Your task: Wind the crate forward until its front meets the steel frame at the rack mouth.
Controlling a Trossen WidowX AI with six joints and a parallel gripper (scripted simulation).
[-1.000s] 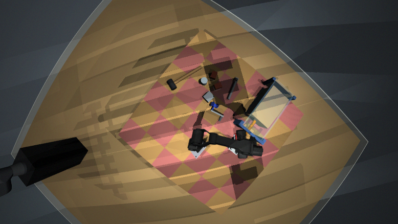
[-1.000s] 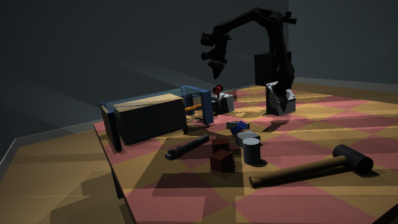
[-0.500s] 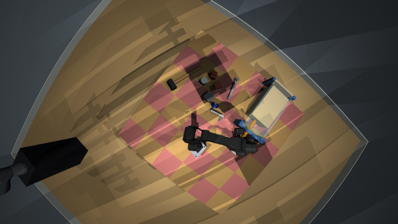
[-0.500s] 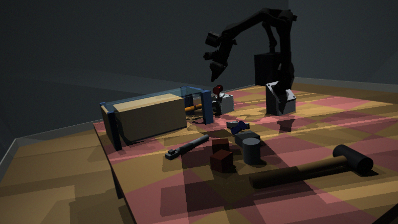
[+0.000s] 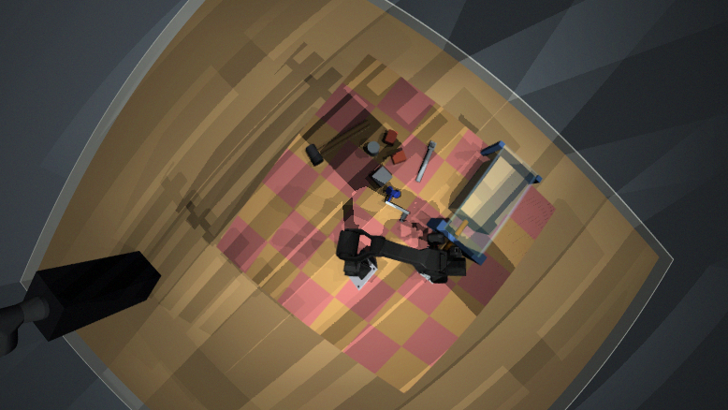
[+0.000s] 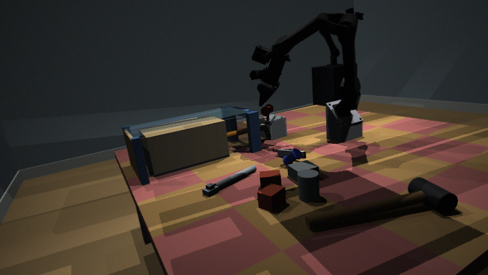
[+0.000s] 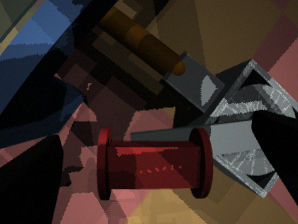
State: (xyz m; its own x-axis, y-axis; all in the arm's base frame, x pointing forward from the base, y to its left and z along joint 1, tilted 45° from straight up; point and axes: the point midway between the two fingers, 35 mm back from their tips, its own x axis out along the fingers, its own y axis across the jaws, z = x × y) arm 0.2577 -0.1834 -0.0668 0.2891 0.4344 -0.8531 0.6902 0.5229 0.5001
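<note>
The red knob lies 40 mm below my gripper tip, 20 mm to the left of it and 10 mm behind it. The rest, counted from my gripper tip: grey winch (140 mm below, 100 mm behind, 70 mm to the right); then blue-knobbed winch handle (250 mm to the left, 150 mm below, 40 mm ahead); then grey crank arm (70 mm below, 40 mm behind, 10 mm to the right).
</note>
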